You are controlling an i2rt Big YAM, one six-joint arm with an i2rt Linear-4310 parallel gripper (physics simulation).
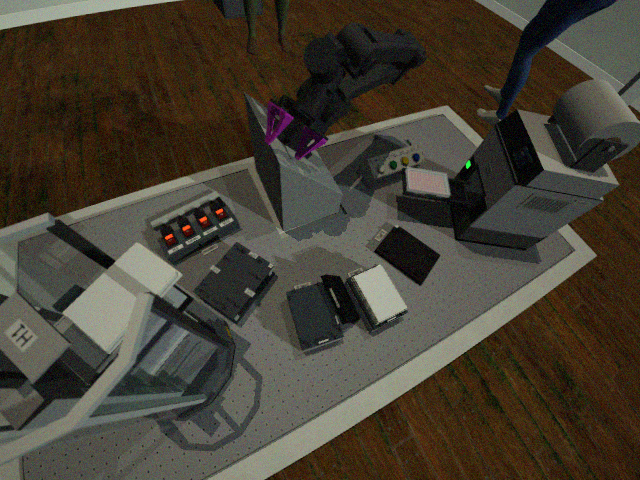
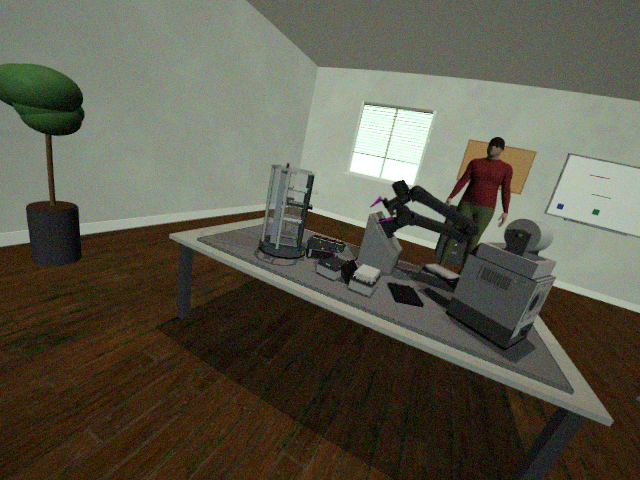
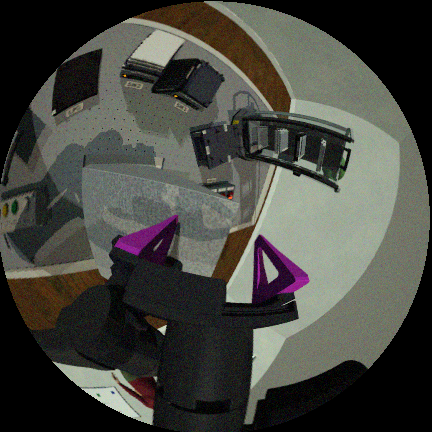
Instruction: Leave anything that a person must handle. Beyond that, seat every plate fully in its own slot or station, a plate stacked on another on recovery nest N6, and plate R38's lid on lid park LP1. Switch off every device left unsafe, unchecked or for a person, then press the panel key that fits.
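Frame: origin at the arm's base, x left, y back, z up, level; centimetres.
Seen in the pictures: gripper, fingertip midpoint: (image 1: 282,151) (image 2: 374,215) (image 3: 218,228); arm's base, origin of the base link: (image 1: 289,140) (image 2: 385,228).
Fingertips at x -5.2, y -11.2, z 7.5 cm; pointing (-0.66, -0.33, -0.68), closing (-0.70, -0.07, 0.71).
Pixels of each thing's top centre, then the offset from my fingertips to it. "spot": a spot on its surface instead.
- white plate, middle of its top: (image 1: 380,291) (image 2: 368,270) dx +13.8, dy -32.4, dz -18.8 cm
- SM1 station, surface spot: (image 1: 314,314) (image 3: 204,80) spot: dx -2.7, dy -31.4, dz -21.6 cm
- pinkish plate, middle of its top: (image 1: 428,180) (image 2: 442,269) dx +41.5, dy -8.3, dz -14.0 cm
- lid park, middle of its top: (image 1: 409,250) (image 2: 405,290) dx +30.6, dy -23.4, dz -24.6 cm
- key panel, middle of its top: (image 1: 397,154) (image 2: 442,270) dx +41.8, dy +7.9, dz -18.7 cm
- dark nest, middle of its top: (image 1: 233,275) (image 3: 229,144) (image 2: 323,242) dx -18.3, dy -16.4, dz -19.4 cm
- glass-sided carousel tower, middle of its top: (image 3: 349,163) (image 2: 296,165) dx -35.5, dy -29.2, dz +17.8 cm
- large machine, middle of its top: (image 1: 614,98) (image 2: 531,219) dx +64.7, dy -20.5, dz +18.6 cm
My gripper (image 1: 296,138) (image 2: 379,210) (image 3: 218,228) is open and empty, above a grey wedge-shaped block. A white plate (image 1: 381,293) (image 2: 367,273) (image 3: 157,48) sits on the SM2 station. The SM1 station (image 1: 314,314) (image 3: 202,84) beside it has a dark top and a raised black flap. A pinkish plate (image 1: 427,182) lies on the tray of the large grey machine, whose light is green. The lid park (image 1: 406,254) (image 2: 405,293) (image 3: 77,82) is a flat black pad. Four rocker switches (image 1: 195,225) glow orange-red. The key panel (image 1: 398,162) (image 3: 17,207) has white, green, yellow and blue keys. A dark nest (image 1: 236,281) (image 3: 216,144) holds no visible plate.
The grey wedge (image 1: 310,193) (image 2: 378,245) (image 3: 157,215) stands below the gripper. A glass-sided carousel tower (image 1: 180,361) (image 2: 286,211) (image 3: 297,145) with shelves stands at one table end. The large machine (image 1: 522,191) (image 2: 504,289) with a roll on top stands at the other. A person (image 2: 484,180) stands behind the table.
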